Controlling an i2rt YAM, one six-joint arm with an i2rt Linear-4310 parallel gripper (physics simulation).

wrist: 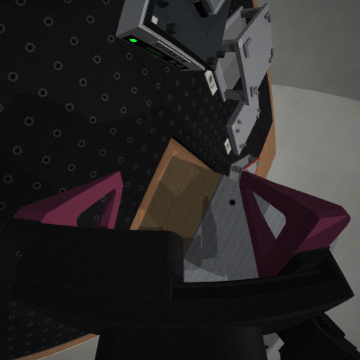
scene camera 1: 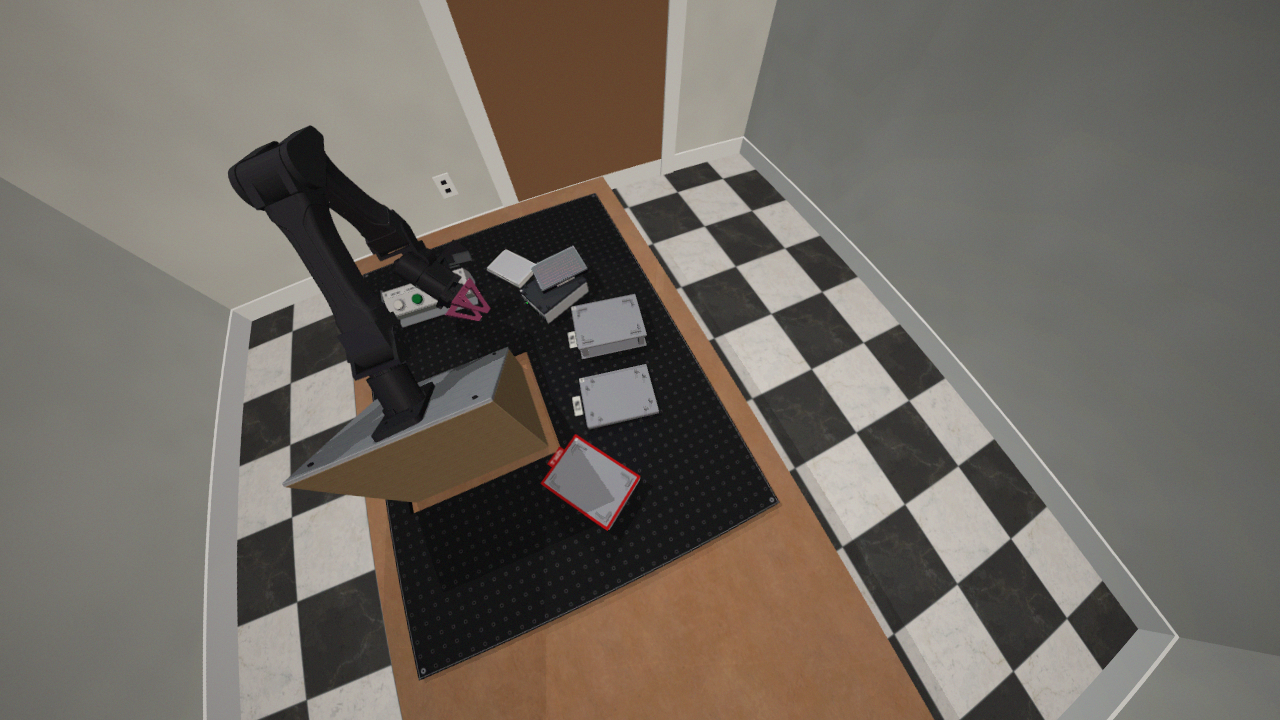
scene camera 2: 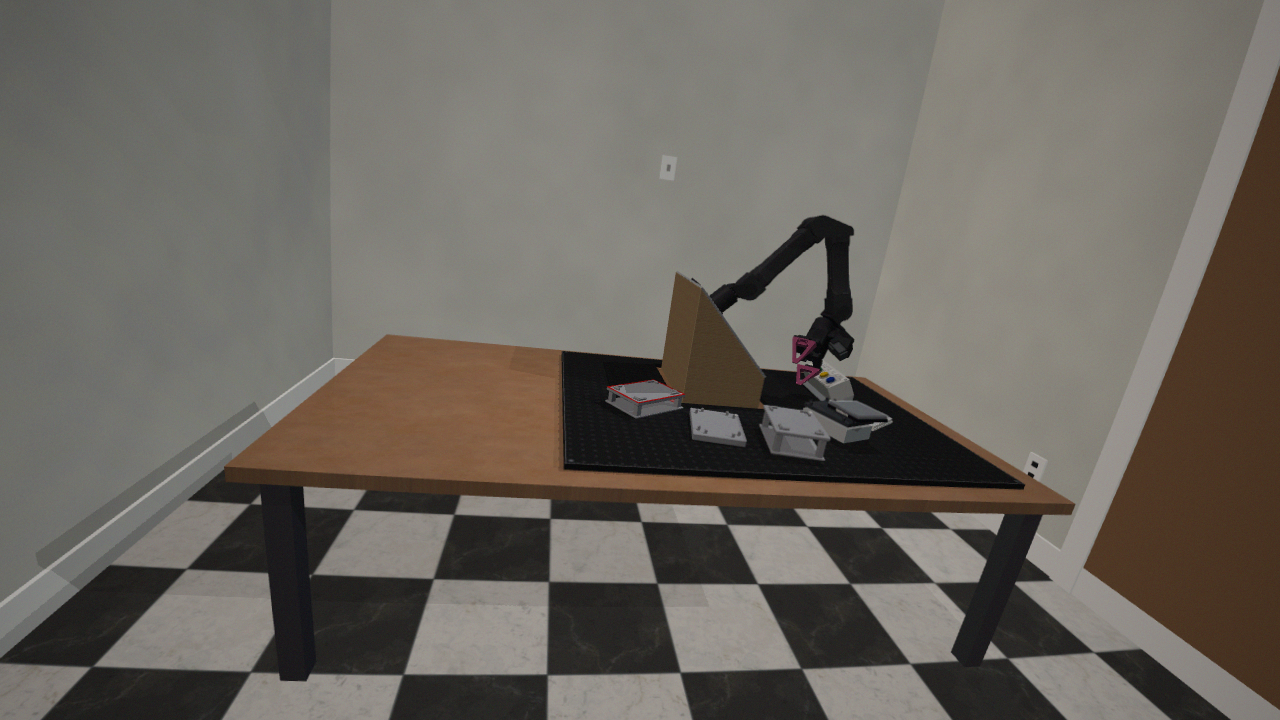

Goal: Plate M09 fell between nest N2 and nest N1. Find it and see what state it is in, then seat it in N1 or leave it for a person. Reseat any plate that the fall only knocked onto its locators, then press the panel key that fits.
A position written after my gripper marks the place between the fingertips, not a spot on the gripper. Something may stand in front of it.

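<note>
Through scene camera 1 I see my gripper (scene camera 1: 484, 315), open and holding nothing. Scene camera 2 shows me the gripper (scene camera 2: 796, 374) as well, along with a white button box (scene camera 2: 840, 389). In the wrist view there is my gripper (wrist: 180, 177) again, and there is also a grey station N2 (wrist: 243, 117).
</note>
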